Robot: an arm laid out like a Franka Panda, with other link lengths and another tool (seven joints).
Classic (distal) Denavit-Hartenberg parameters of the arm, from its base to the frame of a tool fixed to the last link. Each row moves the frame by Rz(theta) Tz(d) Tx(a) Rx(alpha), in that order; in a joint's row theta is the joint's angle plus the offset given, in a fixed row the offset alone. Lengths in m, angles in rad.
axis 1: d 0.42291; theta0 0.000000; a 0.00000; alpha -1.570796
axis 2: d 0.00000; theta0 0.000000; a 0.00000; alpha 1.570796
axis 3: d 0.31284; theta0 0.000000; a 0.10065; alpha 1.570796
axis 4: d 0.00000; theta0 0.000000; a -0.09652; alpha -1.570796
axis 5: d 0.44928; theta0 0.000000; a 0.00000; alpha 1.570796
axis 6: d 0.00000; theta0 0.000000; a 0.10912; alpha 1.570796
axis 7: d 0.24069; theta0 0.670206; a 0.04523; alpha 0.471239
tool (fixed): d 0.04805; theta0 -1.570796; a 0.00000; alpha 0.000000
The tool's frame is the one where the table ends.
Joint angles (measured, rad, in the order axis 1, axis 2, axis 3, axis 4, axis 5, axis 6, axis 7), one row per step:
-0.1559, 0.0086, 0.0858, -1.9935, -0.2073, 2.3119, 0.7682
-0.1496, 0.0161, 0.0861, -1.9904, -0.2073, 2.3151, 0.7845
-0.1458, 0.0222, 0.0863, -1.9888, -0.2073, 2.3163, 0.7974
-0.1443, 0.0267, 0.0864, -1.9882, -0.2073, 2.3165, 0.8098
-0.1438, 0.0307, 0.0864, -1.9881, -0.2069, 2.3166, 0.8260
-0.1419, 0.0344, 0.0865, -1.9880, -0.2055, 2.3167, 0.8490
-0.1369, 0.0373, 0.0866, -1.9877, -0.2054, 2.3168, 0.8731
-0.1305, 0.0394, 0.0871, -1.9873, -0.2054, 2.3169, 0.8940
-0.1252, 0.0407, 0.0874, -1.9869, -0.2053, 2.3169, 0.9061
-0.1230, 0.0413, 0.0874, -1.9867, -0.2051, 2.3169, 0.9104
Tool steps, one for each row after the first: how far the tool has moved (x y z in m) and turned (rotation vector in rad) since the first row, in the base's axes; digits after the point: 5 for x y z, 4 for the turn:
0.00179, 0.00466, -0.00319, 0.0059, -0.0016, -0.0081
0.00245, 0.00739, -0.00671, 0.0106, -0.0005, -0.0160
0.00230, 0.00826, -0.00986, 0.0149, 0.0010, -0.0260
0.00168, 0.00824, -0.01302, 0.0205, 0.0021, -0.0410
0.00090, 0.00930, -0.01607, 0.0290, 0.0016, -0.0612
0.00050, 0.01258, -0.01830, 0.0365, 0.0002, -0.0789
0.00045, 0.01732, -0.01981, 0.0428, -0.0016, -0.0917
0.00060, 0.02132, -0.02066, 0.0466, -0.0026, -0.0975
0.00067, 0.02291, -0.02104, 0.0481, -0.0028, -0.0995

